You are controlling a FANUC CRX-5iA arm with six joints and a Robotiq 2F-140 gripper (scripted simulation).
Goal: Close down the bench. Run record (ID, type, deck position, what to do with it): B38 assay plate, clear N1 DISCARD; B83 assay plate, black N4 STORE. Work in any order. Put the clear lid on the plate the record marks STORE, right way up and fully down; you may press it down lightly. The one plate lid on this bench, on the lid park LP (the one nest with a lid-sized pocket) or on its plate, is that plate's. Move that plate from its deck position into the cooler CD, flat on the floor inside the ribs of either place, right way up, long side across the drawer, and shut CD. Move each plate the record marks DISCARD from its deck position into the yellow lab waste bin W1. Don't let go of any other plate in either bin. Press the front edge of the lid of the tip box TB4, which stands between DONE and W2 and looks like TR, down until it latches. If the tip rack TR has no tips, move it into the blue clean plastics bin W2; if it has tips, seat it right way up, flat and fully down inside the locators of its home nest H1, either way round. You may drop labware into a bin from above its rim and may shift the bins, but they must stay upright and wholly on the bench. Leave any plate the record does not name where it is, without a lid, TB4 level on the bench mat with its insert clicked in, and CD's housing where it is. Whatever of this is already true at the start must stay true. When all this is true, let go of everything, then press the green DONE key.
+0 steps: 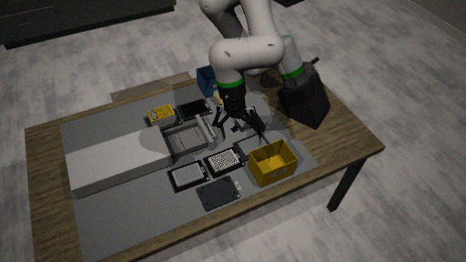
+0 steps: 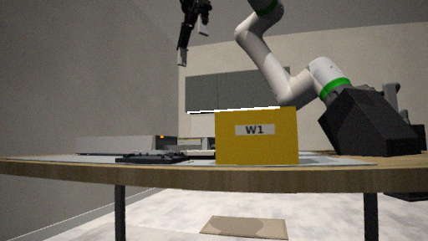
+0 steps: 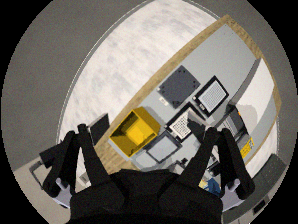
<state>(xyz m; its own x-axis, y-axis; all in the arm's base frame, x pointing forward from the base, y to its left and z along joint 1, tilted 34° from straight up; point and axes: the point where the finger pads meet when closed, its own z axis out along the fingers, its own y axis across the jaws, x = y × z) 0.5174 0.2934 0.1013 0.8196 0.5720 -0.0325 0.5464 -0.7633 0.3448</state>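
Right now my hand is 19 cm past the clear lid, 11 cm to the left of it and 30 cm above it. From my hand the other things lie so: yellow bin W1 (16 cm behind, 4 cm to the left, 28 cm below); clear plate (16 cm ahead, 17 cm to the right, 29 cm below); pale well plate (2 cm behind, 13 cm to the right, 29 cm below).
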